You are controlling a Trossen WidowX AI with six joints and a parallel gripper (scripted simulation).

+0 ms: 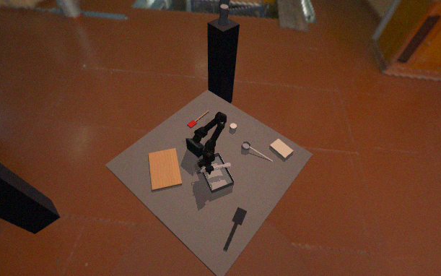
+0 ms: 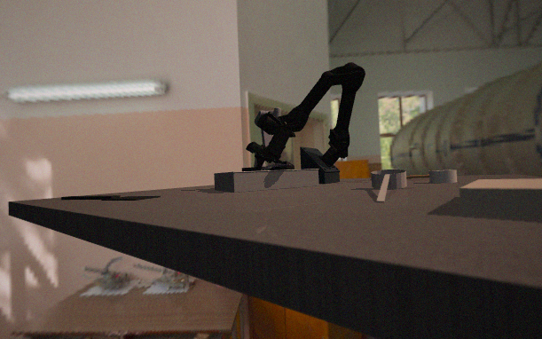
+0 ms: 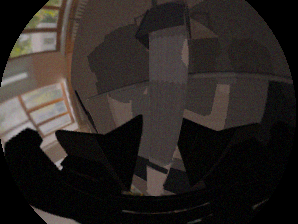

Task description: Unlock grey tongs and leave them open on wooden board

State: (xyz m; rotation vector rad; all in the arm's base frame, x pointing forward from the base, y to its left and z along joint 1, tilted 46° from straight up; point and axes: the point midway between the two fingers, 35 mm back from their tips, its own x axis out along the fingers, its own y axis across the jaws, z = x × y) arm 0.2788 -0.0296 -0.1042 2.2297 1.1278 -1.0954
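The roasting tin is 2 cm ahead of my gripper tip and 5 cm to the left of it. From my gripper tip the other things lie so: beige block: 24 cm ahead, 67 cm to the left, 2 cm below; wooden board: 30 cm behind, 24 cm to the right, 2 cm below; black spatula: 44 cm ahead, 13 cm to the right, 3 cm below.
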